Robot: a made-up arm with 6 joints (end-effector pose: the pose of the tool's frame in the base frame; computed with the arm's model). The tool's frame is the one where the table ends.
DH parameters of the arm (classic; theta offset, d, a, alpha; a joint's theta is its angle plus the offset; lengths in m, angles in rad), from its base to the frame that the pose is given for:
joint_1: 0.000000 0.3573 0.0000 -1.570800
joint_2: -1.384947 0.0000 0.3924 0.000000
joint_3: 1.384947 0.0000 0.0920 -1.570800
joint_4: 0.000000 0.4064 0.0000 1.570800
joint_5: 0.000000 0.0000 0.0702 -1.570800
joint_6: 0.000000 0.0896 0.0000 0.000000
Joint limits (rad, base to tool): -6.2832..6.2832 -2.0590..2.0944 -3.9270..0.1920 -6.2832..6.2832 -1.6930..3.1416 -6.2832..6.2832
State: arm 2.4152 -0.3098 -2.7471 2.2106 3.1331 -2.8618
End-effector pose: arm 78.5 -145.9 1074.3 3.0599 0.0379 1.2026
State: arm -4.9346 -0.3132 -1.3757 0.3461 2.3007 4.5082
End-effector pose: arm 39.1 348.0 778.8 -2.6099 -0.4538 -3.1346
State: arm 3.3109 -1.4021 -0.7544 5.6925 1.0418 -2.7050
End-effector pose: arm -30.8 18.4 824.3 -2.9221 1.2383 -0.1309
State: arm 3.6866 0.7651 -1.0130 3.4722 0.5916 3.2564
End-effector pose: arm -450.6 -276.3 101.9 -2.9046 -0.8028 3.1146
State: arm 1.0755 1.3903 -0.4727 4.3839 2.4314 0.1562
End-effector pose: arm 171.4 95.0 20.0 -1.1467 0.7757 -0.8909
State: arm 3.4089 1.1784 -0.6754 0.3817 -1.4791 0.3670
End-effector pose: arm -372.3 -65.0 48.6 -2.8978 -0.9983 2.6700
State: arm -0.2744 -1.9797 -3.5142 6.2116 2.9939 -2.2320
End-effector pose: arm -587.7 159.3 32.6 0.5600 0.3324 0.7989
